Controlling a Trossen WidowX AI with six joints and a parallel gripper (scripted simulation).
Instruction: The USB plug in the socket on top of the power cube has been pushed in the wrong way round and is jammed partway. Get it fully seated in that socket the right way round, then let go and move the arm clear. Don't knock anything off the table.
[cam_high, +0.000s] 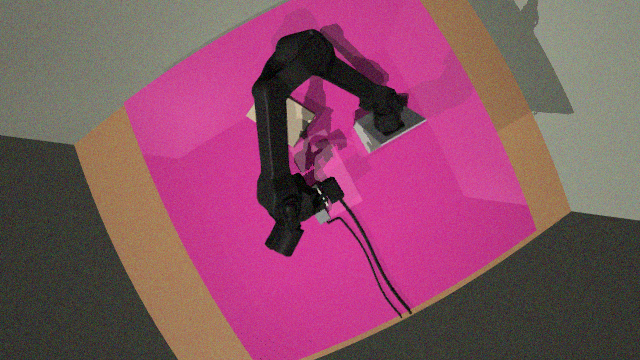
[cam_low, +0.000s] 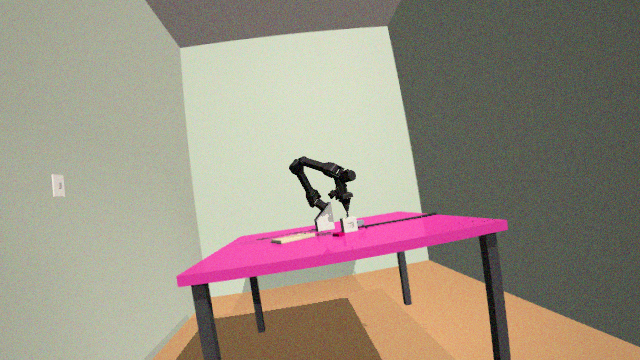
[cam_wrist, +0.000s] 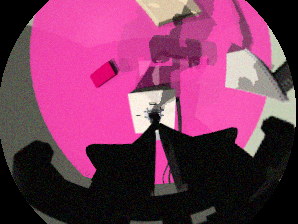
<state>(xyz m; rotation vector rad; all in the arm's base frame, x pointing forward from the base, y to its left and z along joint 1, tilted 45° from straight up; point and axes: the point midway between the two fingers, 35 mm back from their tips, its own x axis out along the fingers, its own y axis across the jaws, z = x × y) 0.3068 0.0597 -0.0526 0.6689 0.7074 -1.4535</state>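
Now: the dark USB plug 20 mm below my gripper tip. The rest, counted from my gripper tip: beige flat pad: 40 mm behind, 320 mm to the right, 100 mm below; then small magenta block: 110 mm ahead, 90 mm to the right, 100 mm below.
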